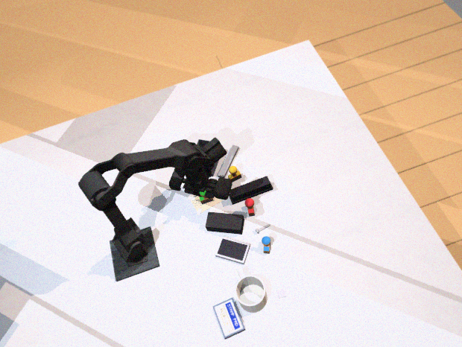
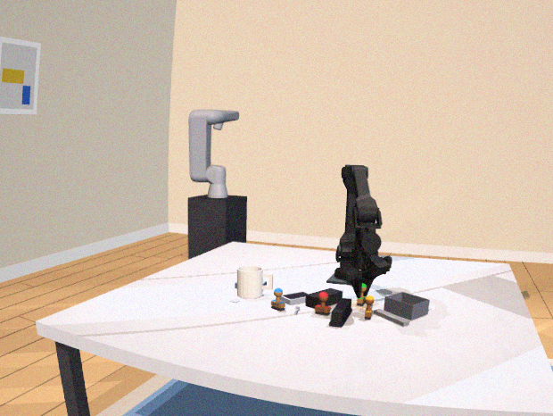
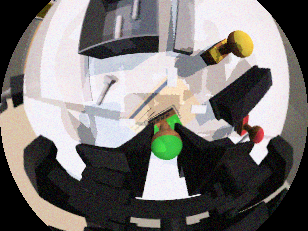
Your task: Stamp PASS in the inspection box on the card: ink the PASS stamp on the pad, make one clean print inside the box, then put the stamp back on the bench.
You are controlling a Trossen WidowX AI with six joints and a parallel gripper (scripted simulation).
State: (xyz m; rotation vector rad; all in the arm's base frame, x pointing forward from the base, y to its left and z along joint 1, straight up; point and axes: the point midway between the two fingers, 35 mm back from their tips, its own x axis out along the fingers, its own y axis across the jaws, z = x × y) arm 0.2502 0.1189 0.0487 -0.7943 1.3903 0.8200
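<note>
My gripper tip is now 30 mm above the beige card. Also, from my gripper tip: yellow-knobbed stamp (110 mm ahead, 50 mm to the left); black block (110 mm to the right, 40 mm ahead, 10 mm below); green-knobbed stamp (right at my gripper tip).
</note>
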